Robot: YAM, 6 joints.
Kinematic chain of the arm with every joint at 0, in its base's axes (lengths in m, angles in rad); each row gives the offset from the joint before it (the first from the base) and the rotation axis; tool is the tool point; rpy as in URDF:
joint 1: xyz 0 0 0.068 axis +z
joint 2: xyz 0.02 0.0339 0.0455 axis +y
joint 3: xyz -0.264 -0.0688 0 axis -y
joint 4: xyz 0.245 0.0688 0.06 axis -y
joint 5: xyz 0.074 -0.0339 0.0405 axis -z
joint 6: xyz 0.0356 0 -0.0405 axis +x
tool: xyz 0 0 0 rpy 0 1.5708 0
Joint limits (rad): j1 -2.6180..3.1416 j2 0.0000..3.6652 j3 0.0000..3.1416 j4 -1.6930..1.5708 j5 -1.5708..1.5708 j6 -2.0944..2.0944
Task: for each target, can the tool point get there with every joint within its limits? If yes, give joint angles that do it. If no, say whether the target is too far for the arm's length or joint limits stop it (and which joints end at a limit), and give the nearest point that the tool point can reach.
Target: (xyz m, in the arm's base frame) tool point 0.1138 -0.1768 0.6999
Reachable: yes | joints -0.9585 1.7015 2.5408 0.3873 0.2404 0.4738
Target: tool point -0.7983 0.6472 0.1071
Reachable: no: too far | nearest point -0.5017 0.4067 0.1095 | short by 0.382 m
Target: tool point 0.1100 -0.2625 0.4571
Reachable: yes | joints -1.0745 1.3014 1.2469 0.5157 0.9197 1.7750
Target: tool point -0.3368 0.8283 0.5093
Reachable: no: too far | nearest point -0.2223 0.5467 0.3716 | short by 0.334 m
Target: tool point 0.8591 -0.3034 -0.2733
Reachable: no: too far | nearest point 0.5602 -0.1978 -0.1357 | short by 0.346 m
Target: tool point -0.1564 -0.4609 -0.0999
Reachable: yes | joints -1.8850 2.8450 1.6437 0.3247 0.1765 0.4914
